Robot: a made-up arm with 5 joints. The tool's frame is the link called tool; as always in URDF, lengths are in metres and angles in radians.
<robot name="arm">
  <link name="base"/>
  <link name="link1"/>
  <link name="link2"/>
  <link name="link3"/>
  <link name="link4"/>
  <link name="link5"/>
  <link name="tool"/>
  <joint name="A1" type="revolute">
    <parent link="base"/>
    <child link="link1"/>
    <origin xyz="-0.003 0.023 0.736"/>
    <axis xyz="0 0 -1"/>
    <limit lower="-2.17" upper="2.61"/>
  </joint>
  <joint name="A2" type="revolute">
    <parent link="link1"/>
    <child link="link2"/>
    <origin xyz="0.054 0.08 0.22"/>
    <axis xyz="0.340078 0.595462 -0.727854"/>
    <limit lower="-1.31" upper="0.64"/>
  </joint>
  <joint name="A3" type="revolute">
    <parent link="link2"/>
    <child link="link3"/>
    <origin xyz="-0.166 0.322 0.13"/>
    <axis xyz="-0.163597 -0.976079 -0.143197"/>
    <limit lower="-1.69" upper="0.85"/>
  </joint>
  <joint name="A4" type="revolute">
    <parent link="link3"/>
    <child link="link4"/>
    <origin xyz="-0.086 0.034 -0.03"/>
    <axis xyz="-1 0 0"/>
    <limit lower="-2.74" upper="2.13"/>
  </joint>
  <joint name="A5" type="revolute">
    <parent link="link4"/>
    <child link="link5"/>
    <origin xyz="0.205 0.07 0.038"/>
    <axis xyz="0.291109 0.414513 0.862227"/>
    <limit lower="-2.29" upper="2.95"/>
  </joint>
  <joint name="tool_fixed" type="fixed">
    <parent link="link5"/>
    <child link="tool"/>
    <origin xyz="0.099 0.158 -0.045" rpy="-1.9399 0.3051 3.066"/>
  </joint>
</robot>
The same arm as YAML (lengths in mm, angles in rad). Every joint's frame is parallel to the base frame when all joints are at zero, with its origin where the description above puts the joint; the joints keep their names.
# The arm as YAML. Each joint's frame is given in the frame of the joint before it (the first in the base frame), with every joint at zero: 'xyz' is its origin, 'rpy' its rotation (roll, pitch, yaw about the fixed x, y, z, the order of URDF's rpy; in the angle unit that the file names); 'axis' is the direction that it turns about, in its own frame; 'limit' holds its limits. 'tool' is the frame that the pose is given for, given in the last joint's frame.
units:
  length: mm
  angle: rad
joints:
  - name: A1
    type: revolute
    origin:
      xyz: [-3.0, 23.0, 736.0]
      rpy: [0.0, 0.0, 0.0]
    axis: "-z"
    limit:
      lower: -2.17
      upper: 2.61
  - name: A2
    type: revolute
    origin:
      xyz: [54.0, 80.0, 220.0]
      rpy: [0.0, 0.0, 0.0]
    axis: [0.340078, 0.595462, -0.727854]
    limit:
      lower: -1.31
      upper: 0.64
  - name: A3
    type: revolute
    origin:
      xyz: [-166.0, 322.0, 130.0]
      rpy: [0.0, 0.0, 0.0]
    axis: [-0.163597, -0.976079, -0.143197]
    limit:
      lower: -1.69
      upper: 0.85
  - name: A4
    type: revolute
    origin:
      xyz: [-86.0, 34.0, -30.0]
      rpy: [0.0, 0.0, 0.0]
    axis: "-x"
    limit:
      lower: -2.74
      upper: 2.13
  - name: A5
    type: revolute
    origin:
      xyz: [205.0, 70.0, 38.0]
      rpy: [0.0, 0.0, 0.0]
    axis: [0.291109, 0.414513, 0.862227]
    limit:
      lower: -2.29
      upper: 2.95
tool:
  origin:
    xyz: [99.0, 158.0, -45.0]
    rpy: [-1.9399, 0.3051, 3.066]

